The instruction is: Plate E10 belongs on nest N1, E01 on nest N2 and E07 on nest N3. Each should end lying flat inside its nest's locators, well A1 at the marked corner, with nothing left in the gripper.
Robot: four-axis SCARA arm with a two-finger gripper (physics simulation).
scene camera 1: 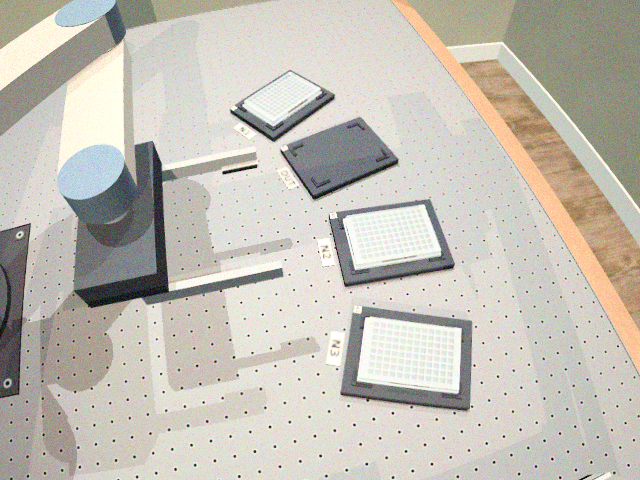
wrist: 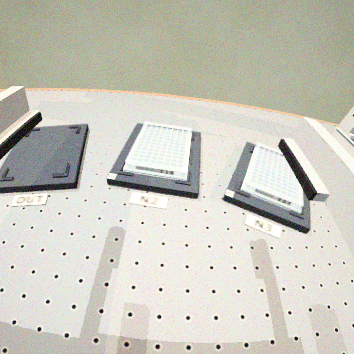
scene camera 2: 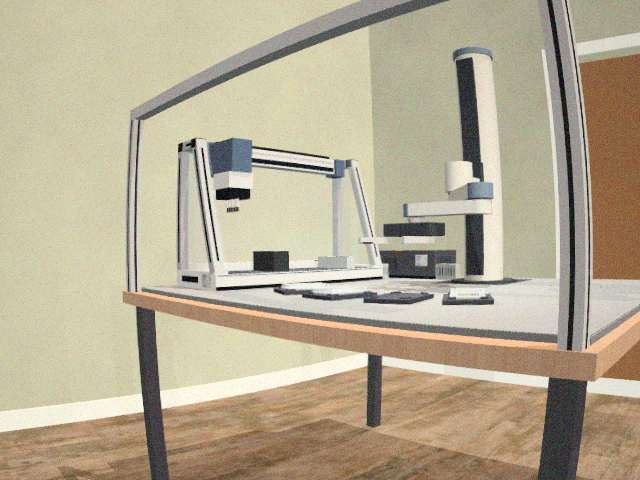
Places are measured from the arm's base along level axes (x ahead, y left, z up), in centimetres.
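Pixels of known places: gripper, fingertip midpoint: (scene camera 1: 267,206) (wrist: 159,110) (scene camera 2: 380,240).
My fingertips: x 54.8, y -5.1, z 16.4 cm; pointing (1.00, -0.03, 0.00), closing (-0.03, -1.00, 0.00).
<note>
Behind a point stands the place of what it marks.
A white well plate (scene camera 1: 283,98) {x 63.4, y 28.3, z 3.8 cm} (scene camera 2: 467,293) {x 68.8, y 32.4, z 3.7 cm} sits on nest N1 (scene camera 1: 302,114) {x 66.0, y 24.4, z 2.5 cm}. Another (scene camera 1: 392,235) {x 71.7, y -5.4, z 3.8 cm} (wrist: 159,147) {x 70.9, y -4.8, z 3.6 cm} sits on nest N2 (scene camera 1: 445,261) {x 78.1, y -11.0, z 2.5 cm} (wrist: 196,167) {x 68.3, y -10.4, z 2.5 cm}, and a third (scene camera 1: 410,351) {x 68.2, y -22.1, z 2.8 cm} (wrist: 270,172) {x 67.3, y -21.2, z 3.7 cm} on nest N3 (scene camera 1: 466,361) {x 74.9, y -25.6, z 2.5 cm} (wrist: 237,181) {x 66.0, y -16.1, z 2.5 cm}. All three look flat between the locators. Their names and A1 wells cannot be read; each nest has a pale corner mark. My gripper (scene camera 1: 268,212) {x 54.8, y -5.1, z 16.4 cm} (scene camera 2: 382,240) {x 54.8, y -5.1, z 16.4 cm} (wrist: 159,110) {x 54.8, y -5.1, z 16.4 cm} is open and empty, above the table, short of the nests on their label side. In the wrist view its right finger covers part of the N3 plate.
The empty nest OUT (scene camera 1: 338,157) {x 69.1, y 12.3, z 2.5 cm} (scene camera 2: 398,298) {x 75.3, y 17.2, z 2.5 cm} (wrist: 47,155) {x 68.0, y 12.0, z 2.5 cm} lies between N1 and N2. A gantry machine (scene camera 2: 292,161) {x 38.2, y -62.3, z 47.8 cm} stands on the table, with a dark box (scene camera 2: 271,260) {x 56.5, y -52.8, z 10.0 cm} on its deck. A dark instrument (scene camera 2: 403,264) {x -3.5, y -40.7, z 7.0 cm} stands near the arm's column (scene camera 2: 485,170) {x 5.8, y 4.7, z 41.3 cm}.
</note>
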